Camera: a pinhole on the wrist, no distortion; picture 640 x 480 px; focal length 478.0 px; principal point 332.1 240.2 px. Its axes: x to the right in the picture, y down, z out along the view. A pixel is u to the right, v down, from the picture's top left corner.
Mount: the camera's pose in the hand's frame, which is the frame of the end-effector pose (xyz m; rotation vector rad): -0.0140 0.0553 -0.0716 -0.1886 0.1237 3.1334
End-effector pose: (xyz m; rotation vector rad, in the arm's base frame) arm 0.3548 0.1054 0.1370 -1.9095 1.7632 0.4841
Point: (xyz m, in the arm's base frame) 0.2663 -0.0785 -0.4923
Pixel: outside the picture
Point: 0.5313 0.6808 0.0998
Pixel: outside the picture
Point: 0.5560 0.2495 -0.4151
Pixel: 79 445
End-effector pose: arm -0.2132 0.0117 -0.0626 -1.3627 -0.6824 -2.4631
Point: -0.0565 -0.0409 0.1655
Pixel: 44 53
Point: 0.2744 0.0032 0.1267
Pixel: 354 86
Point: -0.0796 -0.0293 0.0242
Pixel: 235 123
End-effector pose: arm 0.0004 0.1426 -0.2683 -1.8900 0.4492 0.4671
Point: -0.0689 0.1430 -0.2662
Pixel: 545 403
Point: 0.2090 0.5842 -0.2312
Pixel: outside the picture
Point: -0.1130 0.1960 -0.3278
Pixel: 443 184
